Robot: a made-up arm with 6 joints.
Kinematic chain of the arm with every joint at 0, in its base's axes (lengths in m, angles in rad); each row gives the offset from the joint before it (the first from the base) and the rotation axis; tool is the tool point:
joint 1: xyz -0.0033 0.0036 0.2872 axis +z
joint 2: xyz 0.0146 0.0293 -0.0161 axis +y
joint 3: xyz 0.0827 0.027 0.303 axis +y
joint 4: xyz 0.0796 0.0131 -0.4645 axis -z
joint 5: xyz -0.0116 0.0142 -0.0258 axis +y
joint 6: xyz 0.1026 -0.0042 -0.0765 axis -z
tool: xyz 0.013 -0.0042 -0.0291
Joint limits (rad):
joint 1: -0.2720..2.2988
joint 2: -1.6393..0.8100
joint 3: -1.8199..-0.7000
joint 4: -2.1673..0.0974
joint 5: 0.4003..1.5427
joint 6: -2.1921..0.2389
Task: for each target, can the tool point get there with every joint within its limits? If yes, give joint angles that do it. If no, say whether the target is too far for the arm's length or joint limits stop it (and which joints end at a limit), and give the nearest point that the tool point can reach.
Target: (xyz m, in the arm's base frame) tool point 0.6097 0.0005 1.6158
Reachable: no: too far | nearest point 0.3733 0.0017 1.0844 | short by 0.582 m
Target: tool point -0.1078 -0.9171 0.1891
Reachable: no: joint limits stop it (at a limit: joint 2, joint 3, joint 4, joint 5, joint 6) | nearest point -0.0707 -0.5905 0.8560 | short by 0.743 m
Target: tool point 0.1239 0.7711 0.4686
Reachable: yes | joints 1.3018 0.1491 -1.4939 -0.5526 0.7889 -2.0029
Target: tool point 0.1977 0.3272 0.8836
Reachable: yes | joints 1.0135 -0.8016 -1.2721 -1.4288 1.2071 -1.6819
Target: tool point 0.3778 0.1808 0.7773
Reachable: yes | joints 0.4003 -0.8796 -1.0331 -1.1823 1.1832 -0.8873
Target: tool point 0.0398 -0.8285 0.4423
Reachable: no: joint limits stop it (at a limit: joint 2, joint 3, joint 4, joint 5, joint 6) | nearest point 0.0287 -0.6134 0.8658 | short by 0.475 m
